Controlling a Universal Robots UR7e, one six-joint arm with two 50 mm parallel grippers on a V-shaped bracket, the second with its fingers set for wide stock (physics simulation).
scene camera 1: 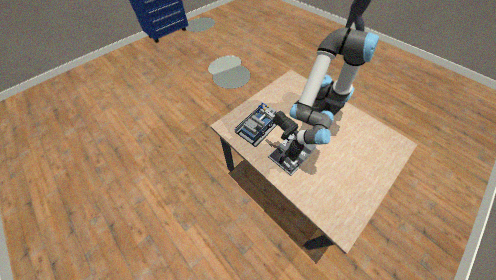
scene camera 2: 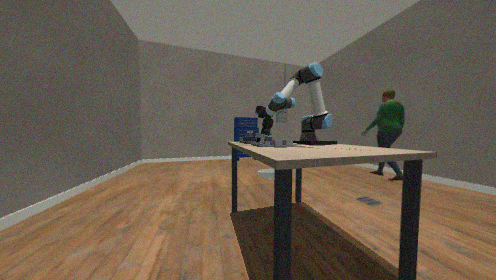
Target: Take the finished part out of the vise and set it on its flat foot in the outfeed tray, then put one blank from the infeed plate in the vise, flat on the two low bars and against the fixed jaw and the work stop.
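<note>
The vise [scene camera 1: 256, 126], blue and grey in a dark frame, stands near the table's left corner in the first view. Dark and grey trays [scene camera 1: 278, 157] lie beside it, under the arm; which is the infeed plate and which the outfeed tray I cannot tell. My gripper [scene camera 1: 290, 160] [scene camera 2: 266, 133] points down low over these trays. The bracket's other gripper sticks out sideways toward the vise. The fingers are too small and blurred to show whether they are open or shut, or hold a part. The finished part and the blanks cannot be told apart here.
The wooden table [scene camera 1: 360, 165] [scene camera 2: 350, 153] carries the arm's base [scene camera 2: 312, 142] at its back. A blue drawer cabinet [scene camera 1: 162, 17] [scene camera 2: 245, 128] stands beyond the table. A person in a green top [scene camera 2: 390, 120] is on the floor behind the table, at the right in the second view.
</note>
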